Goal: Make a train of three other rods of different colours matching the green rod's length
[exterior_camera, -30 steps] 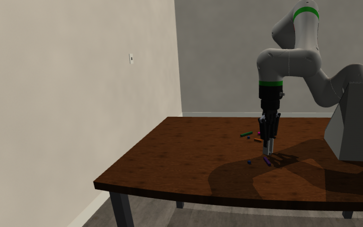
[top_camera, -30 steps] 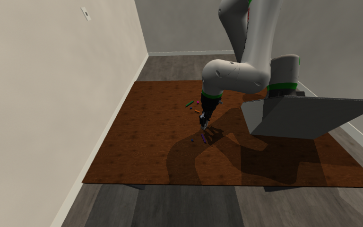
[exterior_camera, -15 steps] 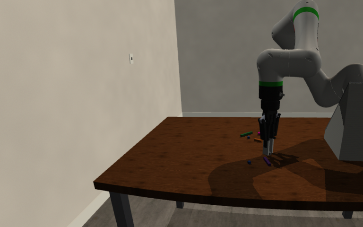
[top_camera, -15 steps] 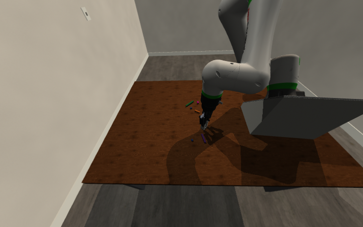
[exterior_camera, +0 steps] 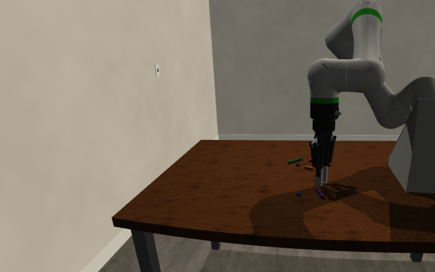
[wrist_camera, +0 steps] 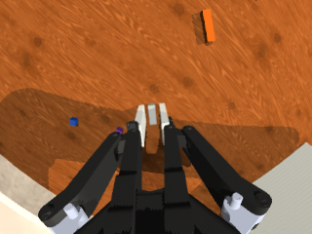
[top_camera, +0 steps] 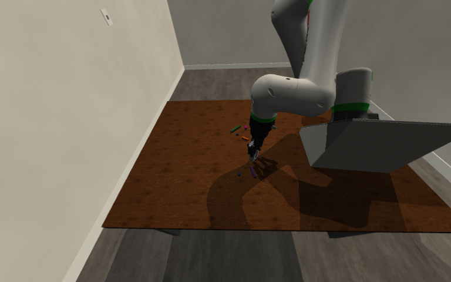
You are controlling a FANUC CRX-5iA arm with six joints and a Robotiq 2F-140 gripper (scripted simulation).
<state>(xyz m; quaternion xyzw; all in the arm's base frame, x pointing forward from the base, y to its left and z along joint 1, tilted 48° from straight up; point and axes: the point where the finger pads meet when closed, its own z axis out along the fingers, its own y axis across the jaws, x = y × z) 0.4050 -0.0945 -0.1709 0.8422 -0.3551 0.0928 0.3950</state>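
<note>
Right now the grey rod is 3 cm below my hand. From my hand the other things lie so: orange rod 14 cm to the right, 3 cm below, 3 cm ahead; then magenta rod 23 cm to the right, 3 cm below, 2 cm ahead; then purple rod 8 cm to the left, 3 cm below, 1 cm ahead.
</note>
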